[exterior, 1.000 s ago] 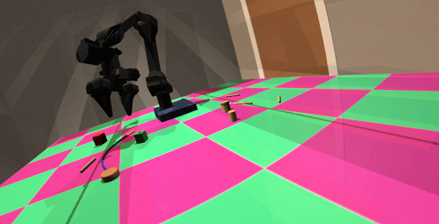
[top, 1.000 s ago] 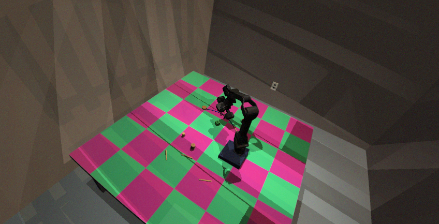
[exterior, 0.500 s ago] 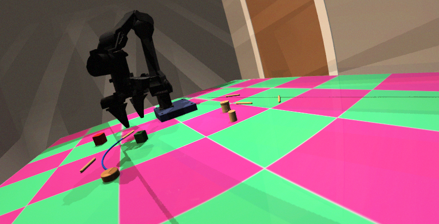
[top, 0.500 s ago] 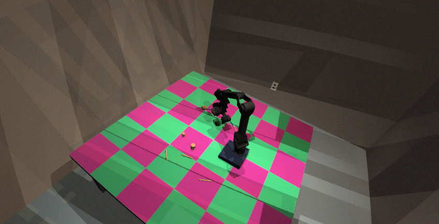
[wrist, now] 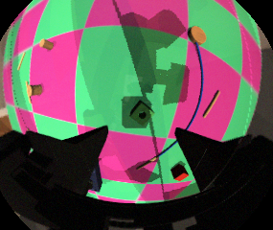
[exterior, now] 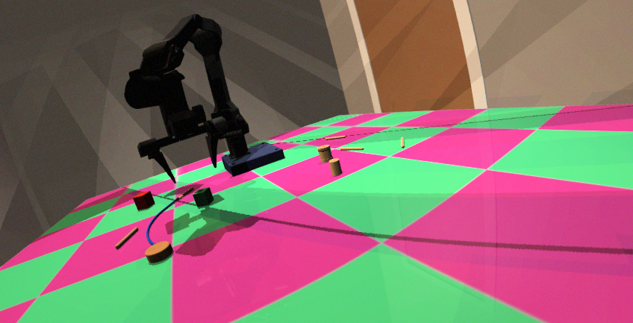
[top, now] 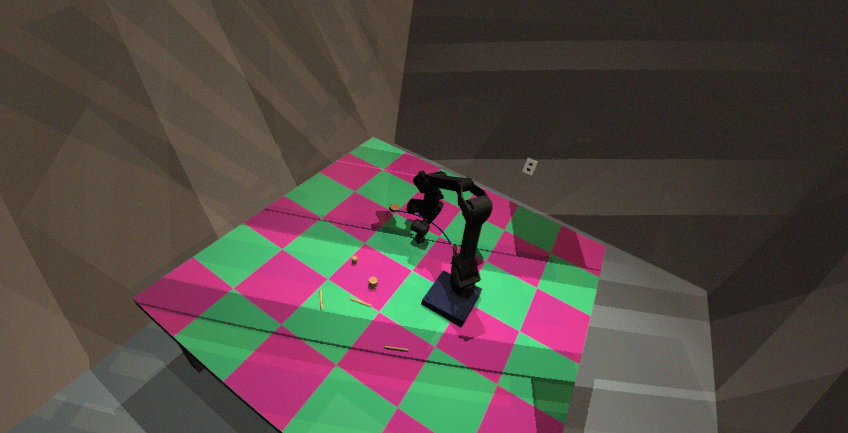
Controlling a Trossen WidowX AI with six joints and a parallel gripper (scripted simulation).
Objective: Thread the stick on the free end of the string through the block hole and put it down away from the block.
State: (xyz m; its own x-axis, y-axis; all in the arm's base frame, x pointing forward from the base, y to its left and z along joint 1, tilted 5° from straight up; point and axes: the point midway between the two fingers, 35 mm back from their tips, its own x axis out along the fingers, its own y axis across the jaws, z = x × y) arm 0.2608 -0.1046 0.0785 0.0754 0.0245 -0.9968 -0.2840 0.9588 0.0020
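Now: the green block 1 cm ahead of my gripper tip and 5 cm below it. Round my gripper tip: red cube 13 cm behind, 18 cm to the right, 4 cm below; round wooden button 20 cm ahead, 6 cm to the right, 6 cm below.
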